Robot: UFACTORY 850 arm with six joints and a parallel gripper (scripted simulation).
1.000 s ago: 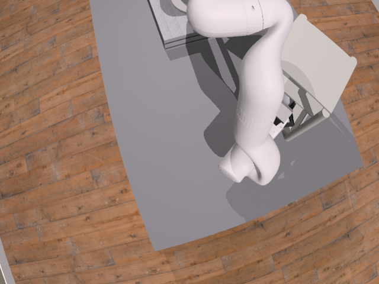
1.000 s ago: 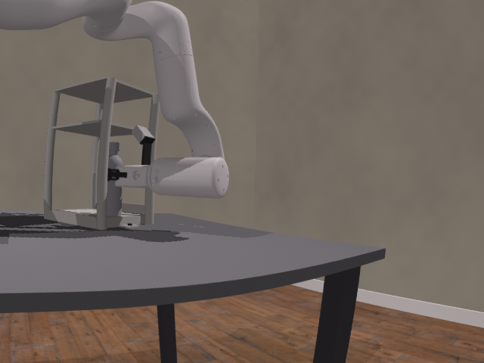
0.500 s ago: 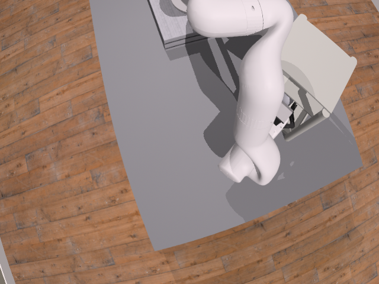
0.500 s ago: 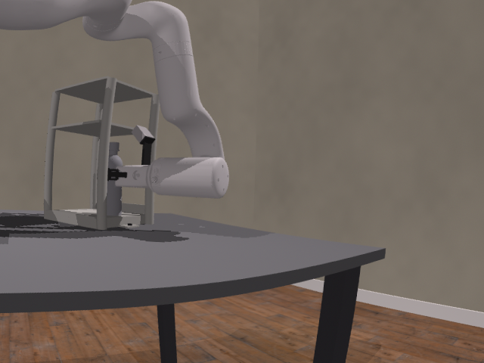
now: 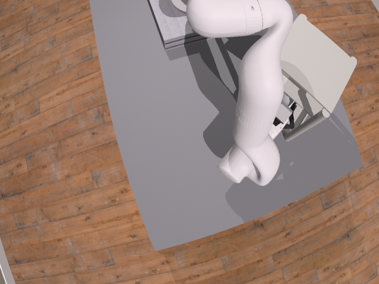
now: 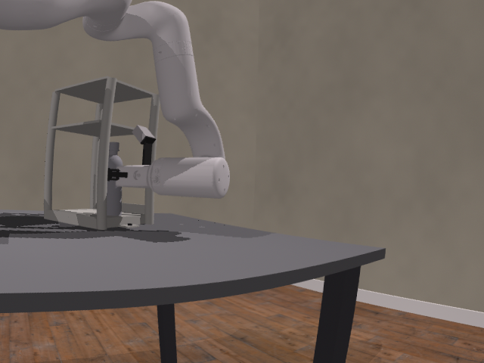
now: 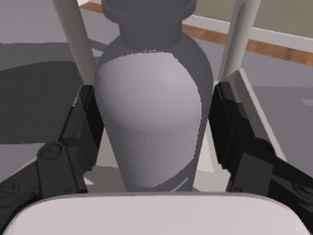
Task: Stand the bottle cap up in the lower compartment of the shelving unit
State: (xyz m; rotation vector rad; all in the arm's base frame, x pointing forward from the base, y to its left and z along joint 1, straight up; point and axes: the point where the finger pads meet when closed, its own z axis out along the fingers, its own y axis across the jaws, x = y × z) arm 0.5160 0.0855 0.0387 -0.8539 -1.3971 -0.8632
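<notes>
My hand is 2 cm below the grey bottle. From my hand the other things lie so: shelving unit (5 cm to the left, 5 cm above, 2 cm behind).
</notes>
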